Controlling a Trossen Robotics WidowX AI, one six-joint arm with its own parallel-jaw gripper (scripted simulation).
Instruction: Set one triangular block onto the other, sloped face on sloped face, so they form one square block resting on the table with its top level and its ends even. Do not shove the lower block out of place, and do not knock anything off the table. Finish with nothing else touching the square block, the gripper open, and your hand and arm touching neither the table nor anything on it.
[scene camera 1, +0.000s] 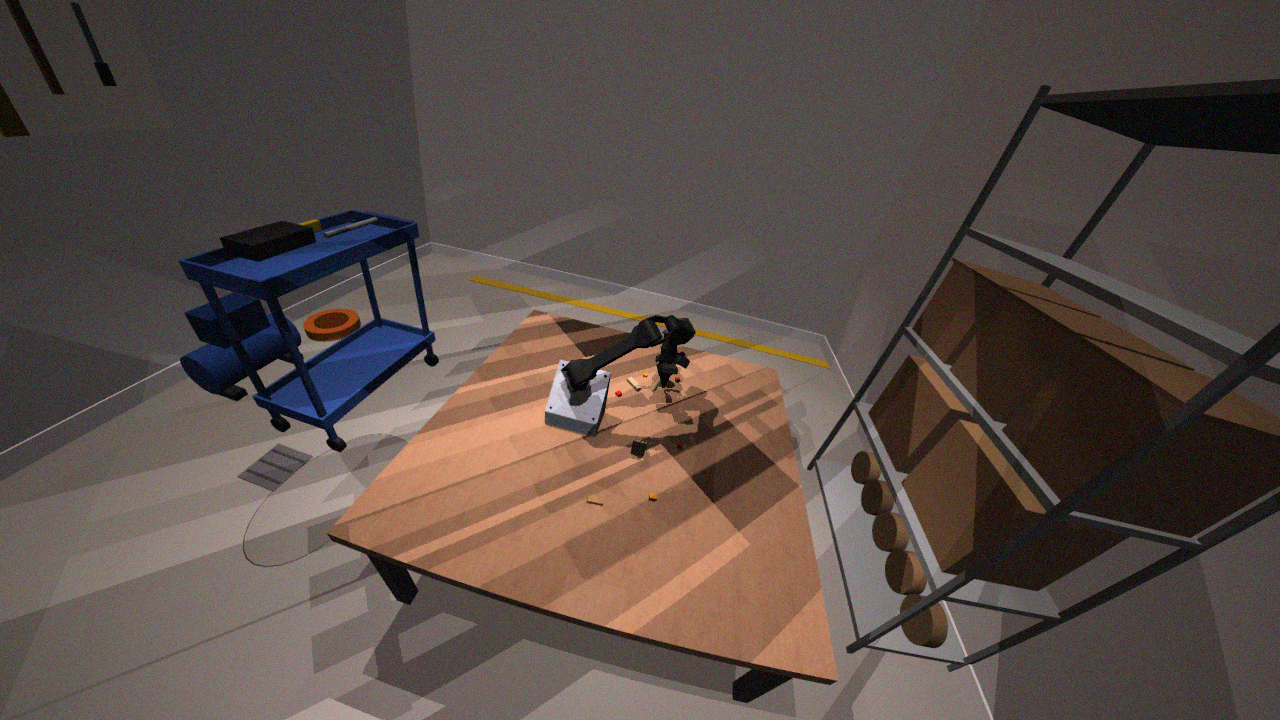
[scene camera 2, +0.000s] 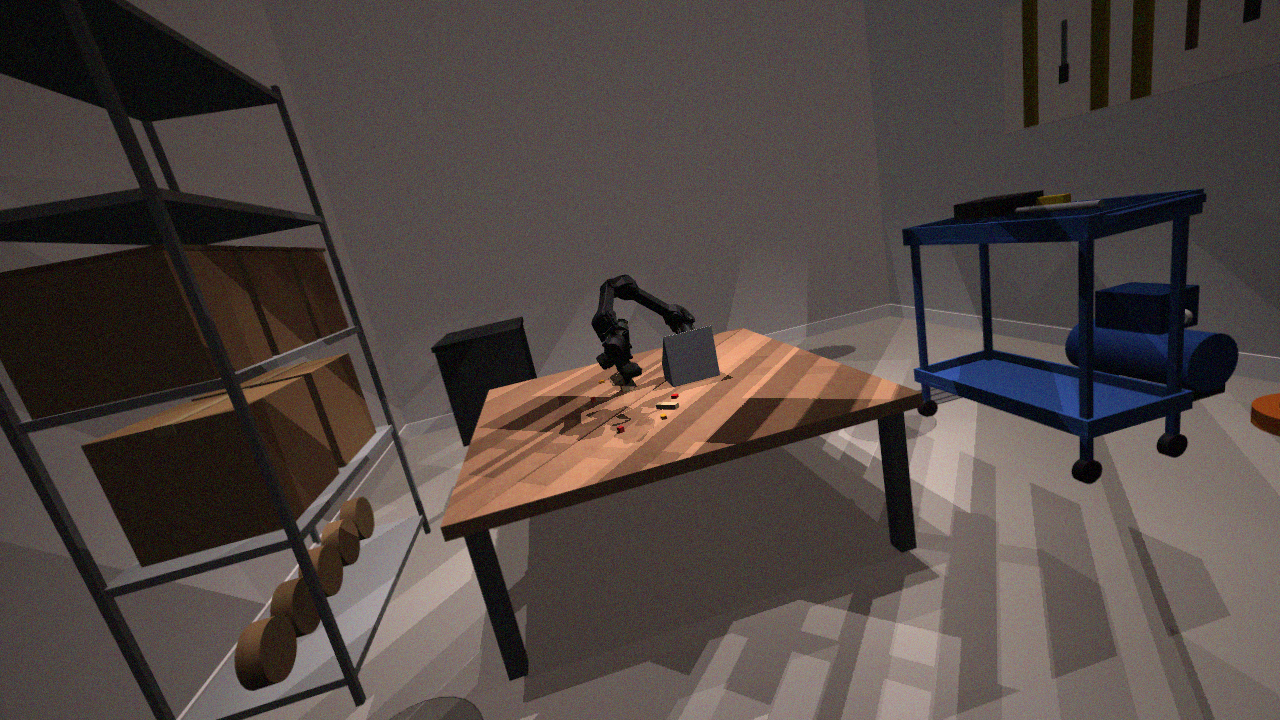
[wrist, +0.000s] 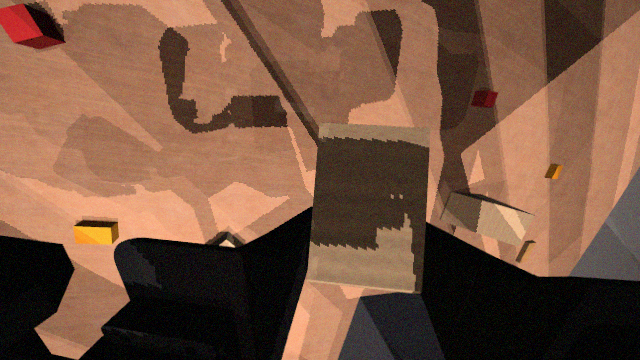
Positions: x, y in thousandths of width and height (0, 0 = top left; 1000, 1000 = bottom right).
The gripper (scene camera 1: 518, 535) carries a triangular block (wrist: 576, 629).
The gripper also shows in scene camera 2 (scene camera 2: 488, 528) and in the wrist view (wrist: 562, 604).
